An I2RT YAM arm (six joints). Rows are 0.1 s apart.
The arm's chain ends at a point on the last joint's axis. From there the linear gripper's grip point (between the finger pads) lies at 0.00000 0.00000 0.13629 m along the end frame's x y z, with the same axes.
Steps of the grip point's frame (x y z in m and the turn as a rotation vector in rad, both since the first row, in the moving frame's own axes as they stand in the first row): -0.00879 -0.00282 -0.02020 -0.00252 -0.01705 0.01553; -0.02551 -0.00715 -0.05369 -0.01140 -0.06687 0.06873; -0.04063 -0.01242 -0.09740 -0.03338 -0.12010 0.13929; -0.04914 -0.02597 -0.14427 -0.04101 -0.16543 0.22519; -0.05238 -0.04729 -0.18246 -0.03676 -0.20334 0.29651
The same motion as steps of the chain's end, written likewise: -0.00646 -0.00315 -0.02018 -0.00252 -0.01705 0.01553; -0.01636 -0.00839 -0.05338 -0.01140 -0.06687 0.06873; -0.02404 -0.01581 -0.09634 -0.03338 -0.12010 0.13929; -0.02627 -0.02896 -0.14230 -0.04101 -0.16543 0.22519; -0.02453 -0.04813 -0.17958 -0.03676 -0.20334 0.29651
